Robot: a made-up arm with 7 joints. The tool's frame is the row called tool.
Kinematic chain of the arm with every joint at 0, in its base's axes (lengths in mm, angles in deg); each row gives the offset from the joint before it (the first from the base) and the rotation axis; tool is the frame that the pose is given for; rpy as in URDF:
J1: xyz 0 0 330 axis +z
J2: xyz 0 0 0 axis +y
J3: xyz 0 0 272 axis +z
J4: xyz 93 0 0 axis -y
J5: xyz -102 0 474 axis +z
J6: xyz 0 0 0 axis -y
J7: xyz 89 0 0 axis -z
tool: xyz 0 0 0 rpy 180 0 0
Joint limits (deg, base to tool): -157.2..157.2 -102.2..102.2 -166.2..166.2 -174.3..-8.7 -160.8..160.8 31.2..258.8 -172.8..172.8
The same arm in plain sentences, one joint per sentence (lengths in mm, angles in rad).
The arm has seven revolute joints in a row. What follows holds with every joint at zero, and every direction is one of the base frame's.
Joint 1 lies 330.0 mm along +z from the base frame's origin and rotates about +z, from -2.7437 to 2.7437 rad.
Joint 2 lies at the same point as joint 1 and rotates about +y, from -1.7837 to 1.7837 rad.
Joint 3 lies 272.0 mm along +z from joint 2 and rotates about +z, from -2.9007 to 2.9007 rad.
Joint 4 lies 93.0 mm along +x from joint 3 and rotates about -y, from -3.0421 to -0.1518 rad.
Joint 5 lies 102.0 mm along -x and 474.0 mm along +z from joint 4 and rotates about +z, from -2.8065 to 2.8065 rad.
Joint 6 lies at the same point as joint 5 and rotates about -y, from 0.5445 to 4.5169 rad.
Joint 7 lies 89.0 mm along +x from joint 6 and rotates about -z, from -3.0159 to 3.0159 rad.
The tool frame, which is the frame that the pose is given for, lies at the same point as joint 7; its axes are the base frame's turned by roll 3.1416, pitch 0.0000 and yaw 0.0000 rad (as in URDF: about the fixed x, then y, then z).

